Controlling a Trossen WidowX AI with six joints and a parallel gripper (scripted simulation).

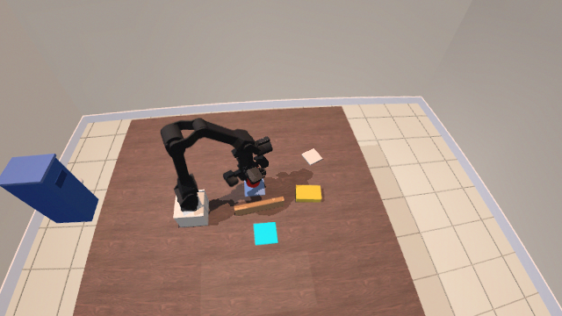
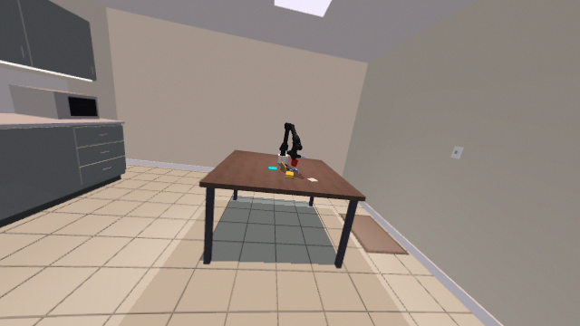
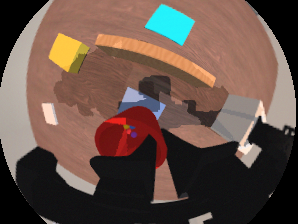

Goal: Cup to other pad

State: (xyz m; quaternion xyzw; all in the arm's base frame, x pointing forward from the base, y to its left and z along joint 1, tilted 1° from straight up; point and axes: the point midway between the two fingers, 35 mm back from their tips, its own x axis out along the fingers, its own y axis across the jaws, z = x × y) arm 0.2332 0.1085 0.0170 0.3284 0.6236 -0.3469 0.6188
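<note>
Now: the cyan pad 210 mm to the right of my gripper tip, 90 mm below it and 70 mm ahead of it. The rest, counted from my gripper tip: pale square 320 mm ahead, 180 mm to the left, 80 mm below; yellow block 270 mm ahead, 70 mm below, 40 mm to the right; red cup 30 mm ahead, 20 mm to the left.
</note>
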